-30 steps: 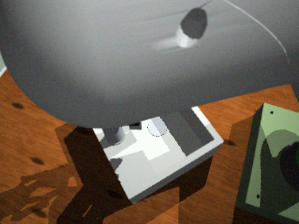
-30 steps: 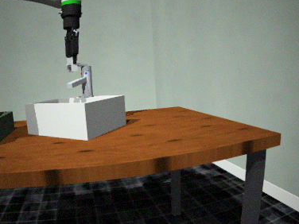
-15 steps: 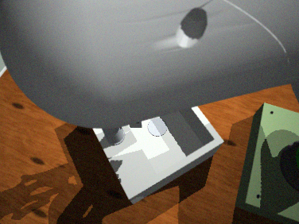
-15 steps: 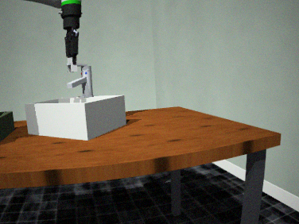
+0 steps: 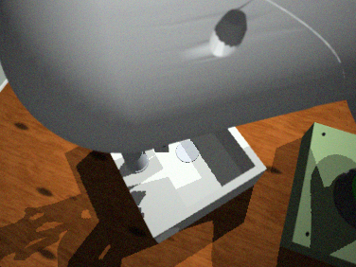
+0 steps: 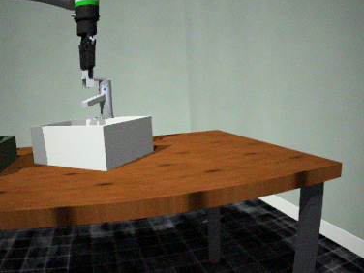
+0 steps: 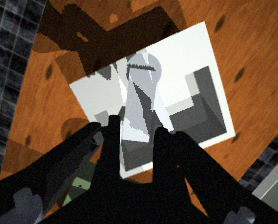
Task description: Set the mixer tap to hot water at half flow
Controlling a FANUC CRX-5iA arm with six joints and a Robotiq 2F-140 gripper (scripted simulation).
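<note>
My gripper is now 20 mm short of the grey lever and 10 mm to the right of it. Round my hand: mixer tap 40 mm ahead, 10 mm to the left, 50 mm below; white basin 10 mm behind, 70 mm to the right, 240 mm below.
</note>
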